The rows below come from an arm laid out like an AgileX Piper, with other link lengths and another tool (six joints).
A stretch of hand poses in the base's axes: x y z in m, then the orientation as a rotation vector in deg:
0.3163 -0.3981 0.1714 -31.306 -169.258 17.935
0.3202 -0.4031 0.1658 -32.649 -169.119 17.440
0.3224 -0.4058 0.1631 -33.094 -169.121 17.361
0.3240 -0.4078 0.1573 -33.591 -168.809 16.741
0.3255 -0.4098 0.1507 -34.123 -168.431 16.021
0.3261 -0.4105 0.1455 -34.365 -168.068 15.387
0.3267 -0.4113 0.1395 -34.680 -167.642 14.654
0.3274 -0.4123 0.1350 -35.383 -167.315 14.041
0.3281 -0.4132 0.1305 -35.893 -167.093 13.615
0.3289 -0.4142 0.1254 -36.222 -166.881 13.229
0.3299 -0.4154 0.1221 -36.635 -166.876 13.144
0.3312 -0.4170 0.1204 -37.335 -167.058 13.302
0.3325 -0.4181 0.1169 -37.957 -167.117 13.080
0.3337 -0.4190 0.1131 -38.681 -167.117 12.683
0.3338 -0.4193 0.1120 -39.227 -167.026 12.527
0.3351 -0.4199 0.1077 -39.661 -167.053 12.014
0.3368 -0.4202 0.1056 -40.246 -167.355 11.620
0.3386 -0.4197 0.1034 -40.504 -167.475 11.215
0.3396 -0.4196 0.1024 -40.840 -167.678 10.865
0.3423 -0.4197 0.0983 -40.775 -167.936 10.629
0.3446 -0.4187 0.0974 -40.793 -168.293 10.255
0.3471 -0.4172 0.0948 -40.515 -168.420 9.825
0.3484 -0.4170 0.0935 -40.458 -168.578 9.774
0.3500 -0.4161 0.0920 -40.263 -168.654 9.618
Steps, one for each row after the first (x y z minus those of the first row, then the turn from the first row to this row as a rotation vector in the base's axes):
0.0039 -0.0050 -0.0056 0.245 -0.203 -0.897
0.0061 -0.0077 -0.0083 0.265 -0.317 -1.178
0.0077 -0.0097 -0.0141 0.671 -0.159 -1.590
0.0092 -0.0117 -0.0207 1.149 0.046 -2.044
0.0098 -0.0124 -0.0259 1.590 0.308 -2.310
0.0104 -0.0132 -0.0319 2.100 0.606 -2.641
0.0111 -0.0142 -0.0364 2.489 0.709 -3.188
0.0118 -0.0151 -0.0409 2.758 0.767 -3.581
0.0126 -0.0161 -0.0460 3.013 0.863 -3.856
0.0136 -0.0173 -0.0493 3.037 0.753 -4.120
0.0149 -0.0189 -0.0510 2.854 0.398 -4.506
0.0162 -0.0200 -0.0545 2.945 0.162 -4.891
0.0174 -0.0209 -0.0583 3.149 -0.059 -5.361
0.0175 -0.0212 -0.0594 3.217 -0.134 -5.730
0.0188 -0.0218 -0.0637 3.518 -0.309 -6.018
0.0205 -0.0221 -0.0658 3.694 -0.783 -6.324
0.0223 -0.0216 -0.0680 3.925 -0.994 -6.473
0.0233 -0.0215 -0.0690 4.103 -1.304 -6.647
0.0260 -0.0216 -0.0731 4.232 -1.543 -6.554
0.0283 -0.0206 -0.0740 4.433 -1.909 -6.494
0.0308 -0.0191 -0.0766 4.723 -1.977 -6.313
0.0321 -0.0189 -0.0779 4.742 -2.114 -6.241
0.0337 -0.0180 -0.0794 4.851 -2.140 -6.110

